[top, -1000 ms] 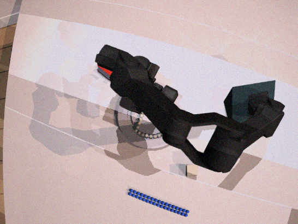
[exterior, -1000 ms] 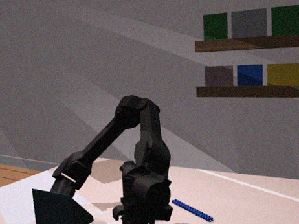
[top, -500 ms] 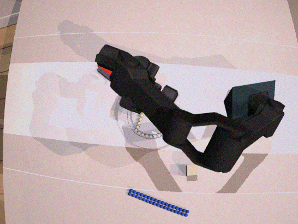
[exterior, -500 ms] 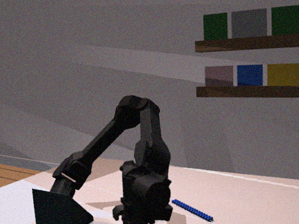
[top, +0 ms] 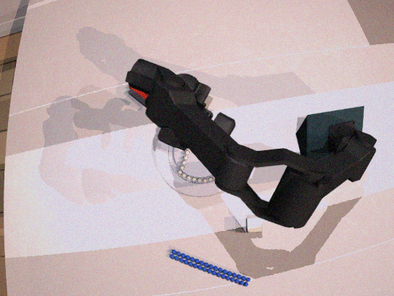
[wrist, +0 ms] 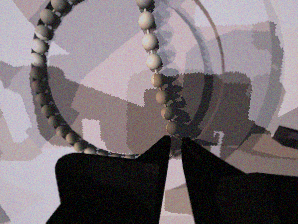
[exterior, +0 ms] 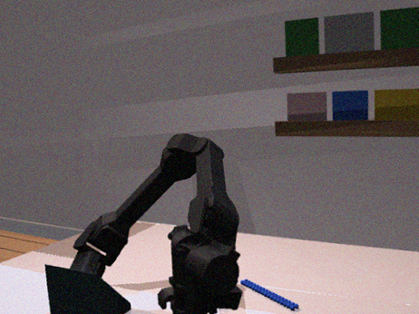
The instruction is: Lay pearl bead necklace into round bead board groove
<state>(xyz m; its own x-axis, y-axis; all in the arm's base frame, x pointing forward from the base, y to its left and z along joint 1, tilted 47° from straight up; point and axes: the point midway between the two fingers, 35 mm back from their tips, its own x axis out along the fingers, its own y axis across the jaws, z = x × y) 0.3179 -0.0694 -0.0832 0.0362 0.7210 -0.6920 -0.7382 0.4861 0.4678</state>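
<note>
Right now my gripper tip is 1 cm past the round bead board, 6 cm to the right of it and 1 cm above it. From my gripper tip the other things lie so: small beige cube: 8 cm behind, 24 cm to the left; then grey block: 10 cm ahead, 11 cm to the right, 1 cm below.
</note>
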